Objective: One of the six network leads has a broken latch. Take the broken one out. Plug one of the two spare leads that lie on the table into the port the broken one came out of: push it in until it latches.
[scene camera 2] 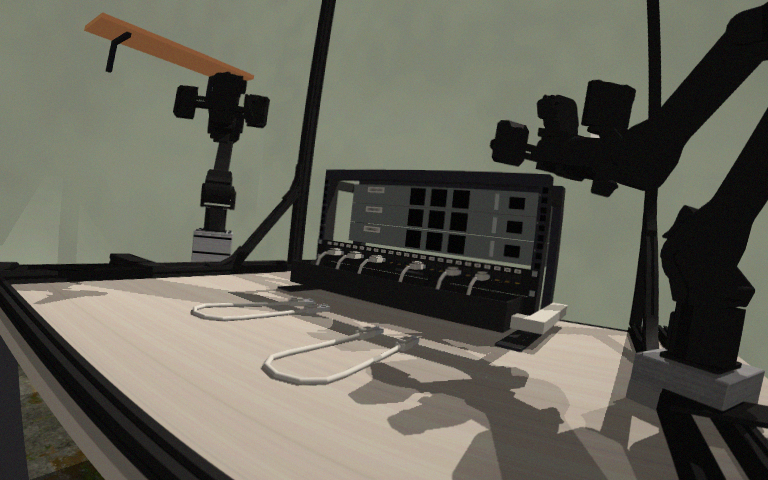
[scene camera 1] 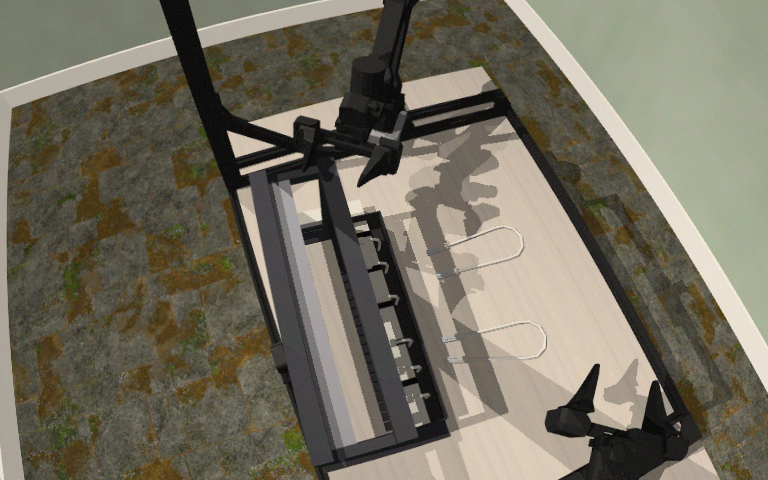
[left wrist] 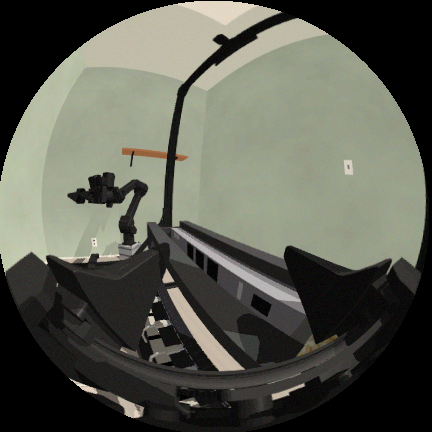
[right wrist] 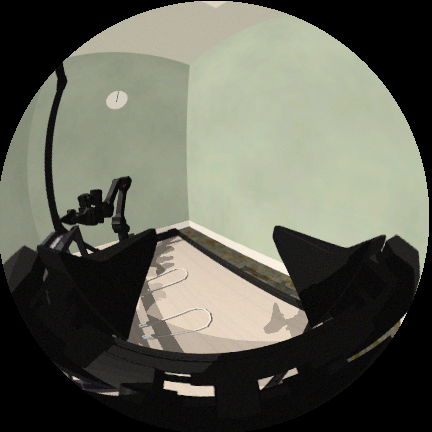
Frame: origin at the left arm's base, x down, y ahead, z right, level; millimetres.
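Seen in the pictures: left gripper, fingertip midpoint: point(scene camera 1: 330, 177) point(left wrist: 229, 251) point(right wrist: 64, 219); right gripper, fingertip midpoint: point(scene camera 2: 220, 93) point(scene camera 1: 626, 372) point(left wrist: 72, 194) point(right wrist: 215, 233); left arm's base, link origin: point(scene camera 2: 700, 361) point(scene camera 1: 382, 120); right arm's base, link origin: point(scene camera 2: 214, 231) point(left wrist: 128, 243).
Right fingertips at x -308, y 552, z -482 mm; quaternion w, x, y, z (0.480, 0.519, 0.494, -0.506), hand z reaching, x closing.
Offsets run from my right fingertips to a thing's top centre. "spot": to the spot under its first point.
Six pale network leads are plugged along the lower row of the dark rack {dx +96, dy -52, dz +397 mm} point(scene camera 1: 362, 283) point(scene camera 2: 436, 176); the end ones are at the picture's left point(scene camera 2: 334, 252) and right point(scene camera 2: 481, 276) in scene camera 2. Which latch is broken cannot be told. Two spare looped leads lie on the table: one {spot: dx +353, dy -348, dz +92 mm} point(scene camera 1: 521, 246) point(scene camera 2: 297, 380) point(right wrist: 187, 274) and another {spot: dx +353, dy -148, dz +4 mm} point(scene camera 1: 545, 339) point(scene camera 2: 226, 318) point(right wrist: 211, 318). My left gripper point(scene camera 1: 333, 176) point(scene camera 2: 557, 127) point(left wrist: 229, 251) is open and empty, above the rack's end. My right gripper point(scene camera 1: 626, 374) point(scene camera 2: 224, 105) point(right wrist: 215, 233) is open and empty, raised, away from the spares.
A black trough {dx +294, dy -92, dz +334 mm} point(scene camera 2: 396, 300) runs along the rack's front, below the plugged leads. A white block point(scene camera 2: 543, 318) stands at the rack's end nearest the left arm. A dark upright post point(scene camera 1: 195, 84) point(scene camera 2: 308, 130) rises beside the table. A dark rail point(scene camera 1: 594, 266) borders the table.
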